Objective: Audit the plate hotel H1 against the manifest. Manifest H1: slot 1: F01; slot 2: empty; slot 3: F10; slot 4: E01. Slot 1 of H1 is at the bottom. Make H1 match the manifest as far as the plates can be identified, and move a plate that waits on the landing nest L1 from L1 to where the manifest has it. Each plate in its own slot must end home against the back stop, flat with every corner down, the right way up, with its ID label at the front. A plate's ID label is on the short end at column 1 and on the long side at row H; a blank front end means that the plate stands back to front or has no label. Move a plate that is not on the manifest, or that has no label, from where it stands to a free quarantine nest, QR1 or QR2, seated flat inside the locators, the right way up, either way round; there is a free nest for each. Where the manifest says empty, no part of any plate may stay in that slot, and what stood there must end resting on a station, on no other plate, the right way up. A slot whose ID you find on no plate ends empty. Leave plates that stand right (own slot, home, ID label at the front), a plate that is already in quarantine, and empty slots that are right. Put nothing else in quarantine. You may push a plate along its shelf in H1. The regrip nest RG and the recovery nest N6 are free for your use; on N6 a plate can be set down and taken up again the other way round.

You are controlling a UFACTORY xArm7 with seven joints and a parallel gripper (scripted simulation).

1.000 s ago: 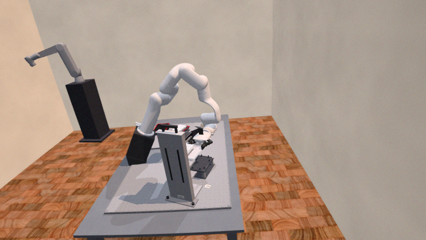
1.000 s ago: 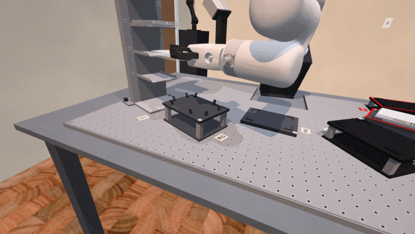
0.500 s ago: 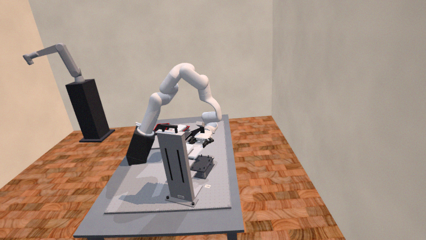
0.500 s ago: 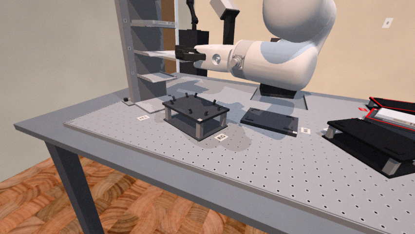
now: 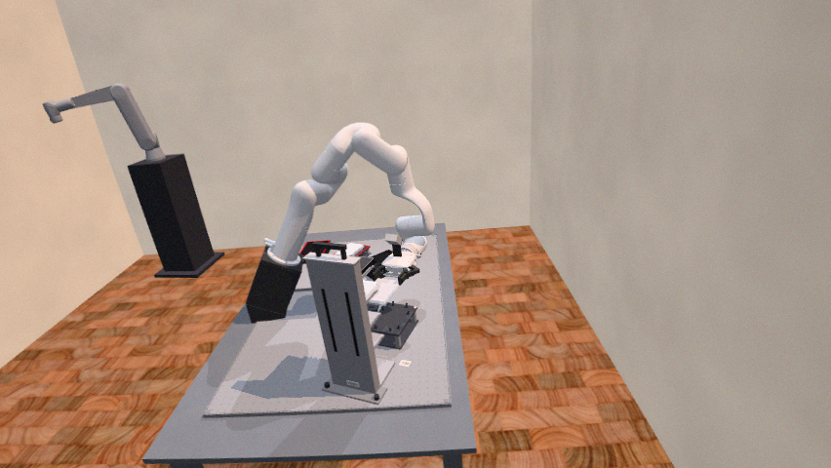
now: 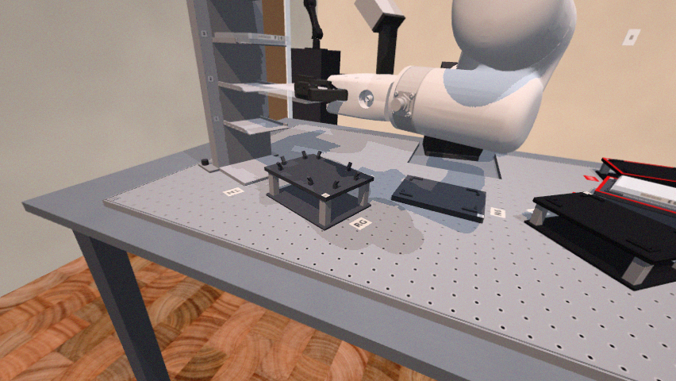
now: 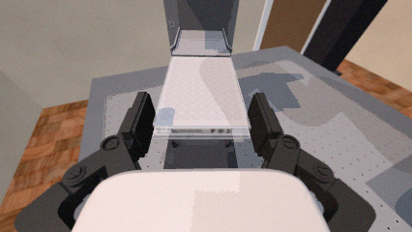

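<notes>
My hand is 1 cm past the white plate, 5 cm to the left of it and 2 cm above it. From my hand the other things lie so: plate hotel H1: 6 cm behind, 27 cm to the right; then regrip nest RG: 1 cm to the right, 15 cm below; then black plate: 4 cm behind, 19 cm to the right, 14 cm above.
</notes>
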